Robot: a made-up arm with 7 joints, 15 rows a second.
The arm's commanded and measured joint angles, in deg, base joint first. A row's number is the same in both.
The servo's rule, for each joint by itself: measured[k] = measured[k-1] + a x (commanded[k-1-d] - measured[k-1]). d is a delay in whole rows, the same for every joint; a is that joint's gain. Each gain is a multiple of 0.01, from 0.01 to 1. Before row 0 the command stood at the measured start. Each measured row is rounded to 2 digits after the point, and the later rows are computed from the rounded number. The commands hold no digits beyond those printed.
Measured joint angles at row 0:
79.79, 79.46, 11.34, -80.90, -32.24, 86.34, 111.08
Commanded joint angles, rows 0 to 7:
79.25, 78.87, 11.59, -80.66, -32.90, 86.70, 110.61
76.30, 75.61, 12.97, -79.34, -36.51, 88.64, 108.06
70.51, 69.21, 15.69, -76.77, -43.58, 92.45, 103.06
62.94, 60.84, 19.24, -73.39, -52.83, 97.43, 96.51
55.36, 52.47, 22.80, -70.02, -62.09, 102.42, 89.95
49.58, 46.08, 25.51, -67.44, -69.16, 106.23, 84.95
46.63, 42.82, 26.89, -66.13, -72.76, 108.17, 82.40
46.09, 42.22, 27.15, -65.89, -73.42, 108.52, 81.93
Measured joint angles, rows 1 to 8:
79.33, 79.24, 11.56, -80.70, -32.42, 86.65, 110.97
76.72, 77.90, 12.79, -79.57, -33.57, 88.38, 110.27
71.38, 74.68, 15.31, -77.25, -36.37, 91.92, 108.54
64.12, 69.56, 18.73, -74.05, -40.98, 96.71, 105.65
56.59, 63.24, 22.27, -70.71, -46.89, 101.68, 101.88
50.56, 56.89, 25.09, -68.00, -53.13, 105.64, 97.82
47.18, 51.68, 26.66, -66.45, -58.63, 107.84, 94.12
46.24, 48.18, 27.09, -65.99, -62.77, 108.43, 91.19
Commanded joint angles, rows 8 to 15:
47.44, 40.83, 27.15, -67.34, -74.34, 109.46, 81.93
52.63, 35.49, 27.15, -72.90, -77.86, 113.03, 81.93
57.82, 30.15, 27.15, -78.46, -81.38, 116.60, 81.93
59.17, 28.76, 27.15, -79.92, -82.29, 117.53, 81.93
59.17, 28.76, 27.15, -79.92, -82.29, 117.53, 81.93
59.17, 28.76, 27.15, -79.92, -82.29, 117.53, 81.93
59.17, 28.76, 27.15, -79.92, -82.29, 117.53, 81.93
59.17, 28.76, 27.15, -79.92, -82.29, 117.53, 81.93
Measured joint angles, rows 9 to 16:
47.27, 45.46, 27.14, -67.11, -66.01, 109.33, 88.97
51.88, 41.77, 27.15, -71.92, -69.33, 112.55, 87.28
56.99, 37.47, 27.15, -77.35, -72.70, 116.07, 86.00
58.86, 34.25, 27.15, -79.48, -75.39, 117.34, 85.02
59.13, 32.22, 27.15, -79.85, -77.32, 117.51, 84.28
59.16, 30.94, 27.15, -79.91, -78.71, 117.53, 83.72
59.17, 30.13, 27.15, -79.92, -79.71, 117.53, 83.29
59.17, 29.62, 27.15, -79.92, -80.43, 117.53, 82.96

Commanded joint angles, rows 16 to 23:
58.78, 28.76, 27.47, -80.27, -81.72, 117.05, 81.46
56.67, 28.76, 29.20, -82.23, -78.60, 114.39, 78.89
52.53, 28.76, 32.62, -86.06, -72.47, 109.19, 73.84
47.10, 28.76, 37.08, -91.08, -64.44, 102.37, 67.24
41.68, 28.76, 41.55, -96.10, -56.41, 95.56, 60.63
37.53, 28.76, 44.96, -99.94, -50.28, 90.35, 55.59
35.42, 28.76, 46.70, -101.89, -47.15, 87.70, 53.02
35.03, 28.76, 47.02, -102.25, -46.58, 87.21, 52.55
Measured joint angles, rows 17 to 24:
58.83, 29.30, 27.43, -80.21, -80.79, 117.11, 82.60
56.97, 29.10, 28.97, -81.89, -80.18, 114.74, 81.71
53.15, 28.97, 32.15, -85.35, -78.02, 109.91, 79.82
47.95, 28.89, 36.44, -90.11, -74.22, 103.35, 76.80
42.56, 28.84, 40.89, -95.08, -69.23, 96.57, 72.92
38.23, 28.81, 44.43, -99.11, -63.92, 91.16, 68.76
35.81, 28.79, 46.40, -101.42, -59.22, 88.15, 64.98
35.14, 28.78, 46.94, -102.11, -55.68, 87.33, 62.00

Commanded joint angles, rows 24 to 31:
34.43, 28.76, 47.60, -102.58, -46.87, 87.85, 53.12
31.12, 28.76, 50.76, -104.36, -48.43, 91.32, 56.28
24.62, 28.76, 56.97, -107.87, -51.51, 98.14, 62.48
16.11, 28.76, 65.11, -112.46, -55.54, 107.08, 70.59
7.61, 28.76, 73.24, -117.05, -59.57, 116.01, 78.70
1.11, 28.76, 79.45, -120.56, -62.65, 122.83, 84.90
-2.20, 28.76, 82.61, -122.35, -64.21, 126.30, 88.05
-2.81, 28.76, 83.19, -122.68, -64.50, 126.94, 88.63
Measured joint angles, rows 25 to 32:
34.53, 28.77, 47.51, -102.50, -53.21, 87.78, 59.87
31.60, 28.77, 50.34, -104.04, -51.87, 90.86, 59.01
25.60, 28.77, 56.11, -107.22, -51.77, 97.19, 59.84
17.44, 28.77, 63.94, -111.57, -52.83, 105.79, 62.42
8.99, 28.77, 72.03, -116.12, -54.72, 114.68, 66.33
2.21, 28.77, 78.49, -119.81, -56.94, 121.77, 70.79
-1.58, 28.77, 82.07, -121.92, -58.98, 125.71, 74.93
-2.64, 28.77, 83.04, -122.55, -60.53, 126.78, 78.22

